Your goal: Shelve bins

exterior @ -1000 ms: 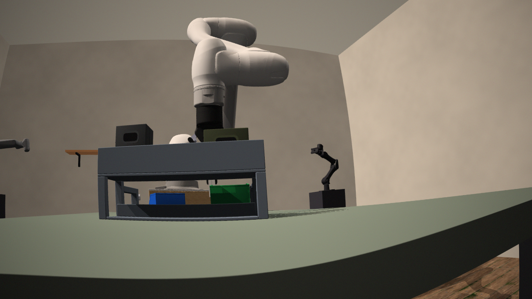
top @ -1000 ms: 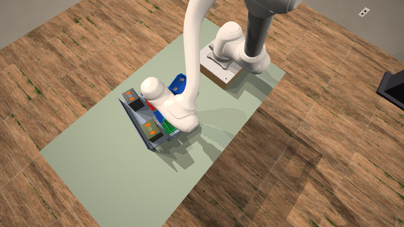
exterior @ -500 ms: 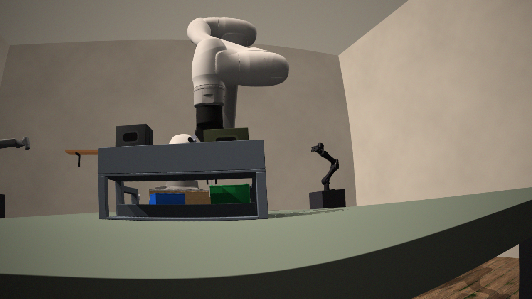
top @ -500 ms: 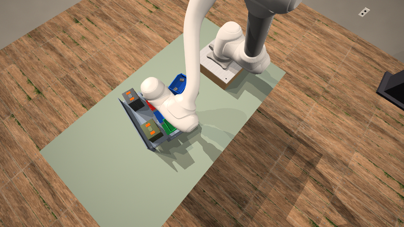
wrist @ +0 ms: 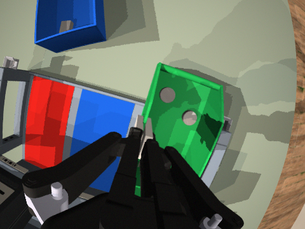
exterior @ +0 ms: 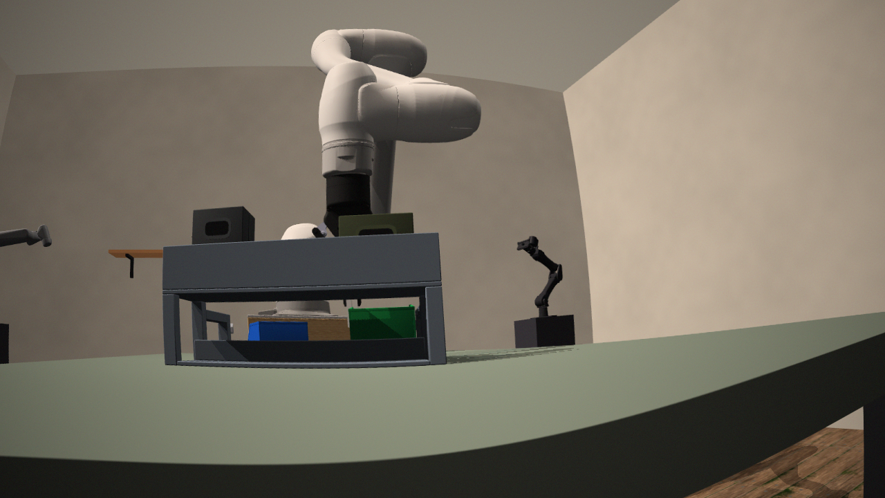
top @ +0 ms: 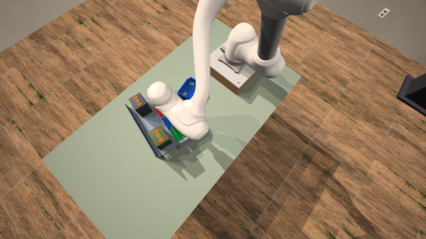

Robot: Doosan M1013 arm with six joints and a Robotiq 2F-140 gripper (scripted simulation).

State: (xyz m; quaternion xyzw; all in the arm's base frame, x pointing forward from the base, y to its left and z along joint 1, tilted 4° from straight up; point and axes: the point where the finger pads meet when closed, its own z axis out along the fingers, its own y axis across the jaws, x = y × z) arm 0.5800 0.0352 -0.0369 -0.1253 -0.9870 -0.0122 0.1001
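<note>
The green bin is 50 mm to the left of my hand and 40 mm below it. Also, from my hand: black box: 110 mm ahead, 220 mm to the right, 70 mm above; olive box: 170 mm ahead, 10 mm to the left, 60 mm above; blue bin: 210 mm behind, 130 mm to the right, 60 mm below.
</note>
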